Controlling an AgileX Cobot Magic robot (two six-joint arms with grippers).
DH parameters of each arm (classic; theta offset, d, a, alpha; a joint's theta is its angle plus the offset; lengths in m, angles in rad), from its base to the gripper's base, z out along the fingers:
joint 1: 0 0.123 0 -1.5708
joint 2: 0.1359 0 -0.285 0
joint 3: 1.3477 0 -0.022 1.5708
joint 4: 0 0.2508 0 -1.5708
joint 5: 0 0 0.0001 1.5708
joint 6: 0 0.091 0 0
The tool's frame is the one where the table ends.
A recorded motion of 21 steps. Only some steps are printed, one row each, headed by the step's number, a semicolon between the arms.
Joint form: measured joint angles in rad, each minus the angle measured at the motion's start. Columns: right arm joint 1, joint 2, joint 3, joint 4, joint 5, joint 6; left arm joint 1, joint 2, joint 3, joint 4, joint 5, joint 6.
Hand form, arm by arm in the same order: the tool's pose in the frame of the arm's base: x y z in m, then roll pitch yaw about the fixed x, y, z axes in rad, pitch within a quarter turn. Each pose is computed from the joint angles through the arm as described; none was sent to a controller.
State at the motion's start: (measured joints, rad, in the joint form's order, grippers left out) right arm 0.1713 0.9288 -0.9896 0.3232 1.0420 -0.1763; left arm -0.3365 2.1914 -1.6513 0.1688 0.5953 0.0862
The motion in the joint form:
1: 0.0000 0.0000 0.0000 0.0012 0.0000 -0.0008; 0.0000 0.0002 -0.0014 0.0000 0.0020 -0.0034
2: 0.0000 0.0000 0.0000 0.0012 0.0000 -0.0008; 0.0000 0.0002 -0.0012 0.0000 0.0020 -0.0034
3: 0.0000 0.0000 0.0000 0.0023 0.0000 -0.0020; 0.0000 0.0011 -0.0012 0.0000 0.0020 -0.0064
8: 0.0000 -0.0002 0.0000 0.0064 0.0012 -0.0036; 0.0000 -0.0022 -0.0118 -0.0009 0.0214 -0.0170
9: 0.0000 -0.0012 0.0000 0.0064 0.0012 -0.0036; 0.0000 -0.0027 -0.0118 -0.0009 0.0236 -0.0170
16: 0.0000 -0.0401 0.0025 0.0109 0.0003 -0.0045; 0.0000 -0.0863 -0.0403 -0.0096 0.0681 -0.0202
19: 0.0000 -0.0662 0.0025 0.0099 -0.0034 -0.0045; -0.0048 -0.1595 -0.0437 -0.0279 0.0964 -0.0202
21: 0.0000 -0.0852 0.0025 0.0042 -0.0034 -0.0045; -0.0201 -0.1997 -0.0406 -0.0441 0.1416 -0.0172
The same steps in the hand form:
1: 0.1563 0.0525 0.3641 2.8702 0.7029 -2.9589; 0.4526 -0.1492 0.1623 2.9230 0.4935 2.5527
2: 0.1563 0.0525 0.3641 2.8702 0.7029 -2.9589; 0.4526 -0.1492 0.1622 2.9231 0.4933 2.5527
3: 0.1563 0.0526 0.3641 2.8697 0.7032 -2.9581; 0.4526 -0.1492 0.1618 2.9249 0.4931 2.5561
8: 0.1561 0.0528 0.3642 2.8658 0.7028 -2.9585; 0.4528 -0.1491 0.1655 2.9312 0.4901 2.5716
9: 0.1559 0.0528 0.3643 2.8658 0.7038 -2.9585; 0.4526 -0.1490 0.1656 2.9315 0.4884 2.5720
16: 0.1465 0.0515 0.3699 2.8611 0.7413 -2.9605; 0.4482 -0.1474 0.2114 2.9214 0.5567 2.5797
19: 0.1404 0.0503 0.3740 2.8625 0.7709 -2.9609; 0.4384 -0.1470 0.2450 2.9279 0.6077 2.5877
21: 0.1357 0.0491 0.3766 2.8706 0.7898 -2.9564; 0.4275 -0.1511 0.2599 2.9449 0.6025 2.5892

